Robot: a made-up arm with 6 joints. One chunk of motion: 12 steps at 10 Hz.
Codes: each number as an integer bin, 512 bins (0 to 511) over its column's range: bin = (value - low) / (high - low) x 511, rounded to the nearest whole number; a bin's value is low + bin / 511 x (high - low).
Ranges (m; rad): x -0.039..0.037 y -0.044..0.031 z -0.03..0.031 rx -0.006..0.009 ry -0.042..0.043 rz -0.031..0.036
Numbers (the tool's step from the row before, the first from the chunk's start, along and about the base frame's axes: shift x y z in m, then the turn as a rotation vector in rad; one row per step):
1: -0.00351 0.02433 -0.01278 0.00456 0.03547 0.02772
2: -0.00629 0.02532 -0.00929 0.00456 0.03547 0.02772
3: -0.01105 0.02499 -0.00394 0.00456 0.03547 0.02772
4: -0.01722 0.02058 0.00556 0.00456 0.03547 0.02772
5: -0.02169 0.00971 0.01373 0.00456 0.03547 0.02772
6: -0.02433 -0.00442 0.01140 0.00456 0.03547 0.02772
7: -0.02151 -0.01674 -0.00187 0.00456 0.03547 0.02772
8: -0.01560 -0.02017 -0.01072 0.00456 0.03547 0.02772
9: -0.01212 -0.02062 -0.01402 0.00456 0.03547 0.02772
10: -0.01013 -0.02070 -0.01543 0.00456 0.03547 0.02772
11: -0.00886 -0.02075 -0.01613 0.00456 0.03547 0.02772
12: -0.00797 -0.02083 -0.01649 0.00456 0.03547 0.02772
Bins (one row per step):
1: 239 466 144 360 466 448
2: 220 472 173 360 466 448
3: 188 470 218 360 466 448
4: 146 440 298 360 466 448
5: 116 366 366 360 466 448
6: 99 270 347 360 466 448
7: 118 186 236 360 466 448
8: 157 162 162 360 466 448
9: 181 159 134 360 466 448
10: 194 159 122 360 466 448
11: 203 158 116 360 466 448
12: 209 158 113 360 466 448

